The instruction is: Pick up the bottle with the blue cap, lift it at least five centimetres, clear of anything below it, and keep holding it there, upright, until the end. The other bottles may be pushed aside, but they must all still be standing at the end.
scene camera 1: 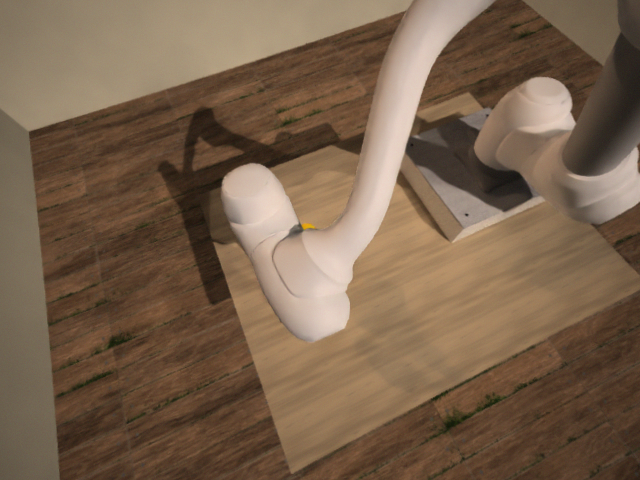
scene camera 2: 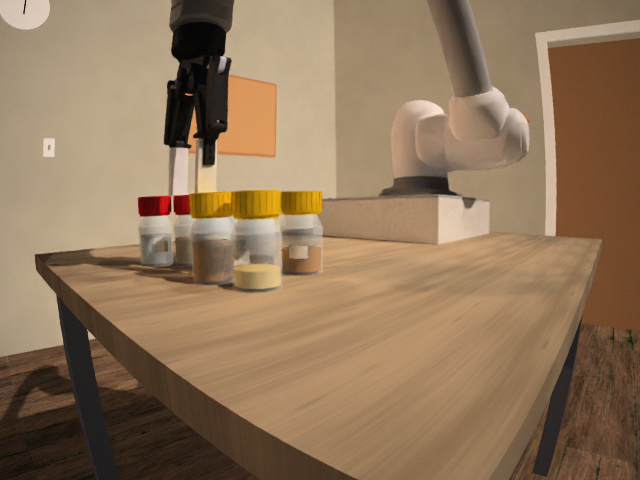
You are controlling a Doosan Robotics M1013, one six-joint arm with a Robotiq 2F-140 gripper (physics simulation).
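Where they show: gripper, fingertip midpoint: [scene camera 2: 190,194]; arm's base, origin of the base link: [scene camera 1: 492,163].
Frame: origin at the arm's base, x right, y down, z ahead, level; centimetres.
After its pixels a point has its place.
The bottle with the blue cap does not show in either view; the bottles in front and the arm may hide it. My gripper [scene camera 2: 192,191] @(x -9.6, y -0.9, z 73.5 cm) points down in scene camera 2, partly open, with its pale fingertips at about the height of the caps, behind the front bottles. No bottle shows between the fingers. Three yellow-capped bottles stand upright: one at the left [scene camera 2: 211,248] @(x -17.2, y 5.3, z 74.9 cm), one in the middle [scene camera 2: 256,248] @(x -23.5, y 5.0, z 73.2 cm) and one at the right [scene camera 2: 302,242] @(x -19.9, y 5.4, z 63.4 cm). Two red-capped bottles, one at the far left [scene camera 2: 155,237] @(x -0.1, y 5.2, z 75.0 cm) and one partly hidden [scene camera 2: 183,237] @(x -2.8, y 5.3, z 71.4 cm), stand upright. In scene camera 1 the arm hides the gripper.
The bottles stand close together near one end of the wooden table [scene camera 1: 439,310] @(x -33.4, y 9.6, z 35.5 cm) [scene camera 2: 387,330] @(x -40.3, y 9.6, z 74.0 cm). The robot's base stands on a pale block [scene camera 1: 434,206] @(x -4.6, y 5.0, z 21.6 cm) [scene camera 2: 382,219] @(x -1.9, y 4.9, z 21.6 cm) at the back of the table. In scene camera 1 a bit of yellow cap [scene camera 1: 308,226] @(x 1.7, y -0.9, z 61.8 cm) shows beside the arm.
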